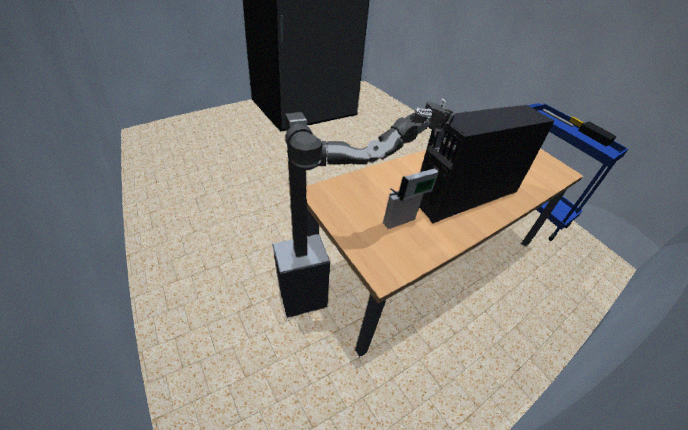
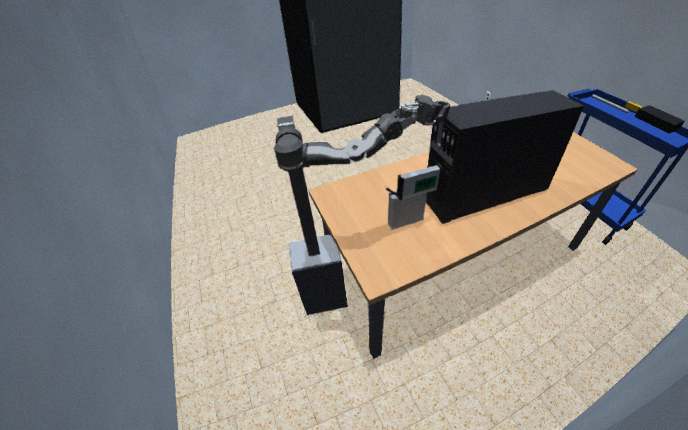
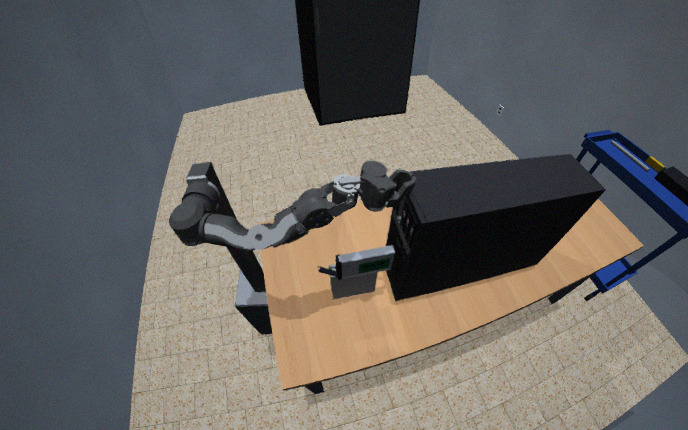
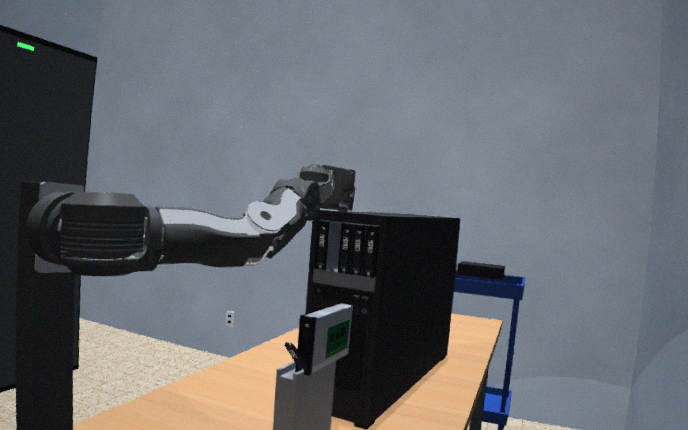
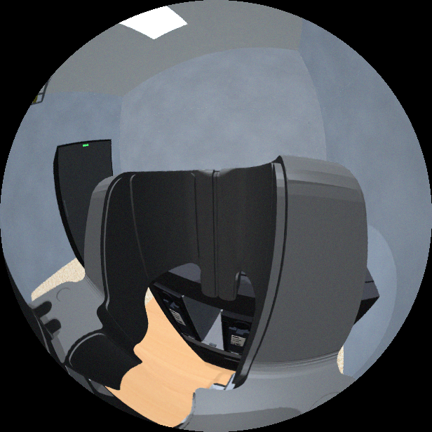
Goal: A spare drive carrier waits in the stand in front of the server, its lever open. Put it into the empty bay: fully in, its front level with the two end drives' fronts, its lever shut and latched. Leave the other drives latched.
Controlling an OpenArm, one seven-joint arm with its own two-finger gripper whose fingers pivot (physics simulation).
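Observation:
The spare carrier (image 1: pixel 419 184) (image 2: pixel 418 183) (image 3: pixel 365 262) (image 4: pixel 327 338), silver with a green board, sits upright in the grey stand (image 1: pixel 400 210) (image 2: pixel 405 210) (image 3: pixel 354 287) (image 4: pixel 304 400). Its lever (image 3: pixel 327 271) (image 4: pixel 291 352) sticks out open. The black server (image 1: pixel 497 162) (image 2: pixel 507 152) (image 3: pixel 497 218) (image 4: pixel 410 304) stands behind it. The empty bay (image 4: pixel 333 245) (image 5: pixel 204 315) is between the left end drive (image 4: pixel 321 246) (image 5: pixel 175 311) and three drives (image 4: pixel 358 249) on the right. My gripper (image 4: pixel 346 206) (image 5: pixel 225 236) is shut and empty at the server's top front edge; contact cannot be told.
The wooden table (image 1: pixel 355 223) (image 2: pixel 360 228) (image 3: pixel 314 344) (image 4: pixel 202 387) bears the server and stand. A blue cart (image 1: pixel 583 139) (image 2: pixel 629 124) (image 3: pixel 639 172) (image 4: pixel 489 287) stands behind the server. A tall black cabinet (image 1: pixel 319 60) (image 2: pixel 355 60) (image 3: pixel 360 60) stands at the back.

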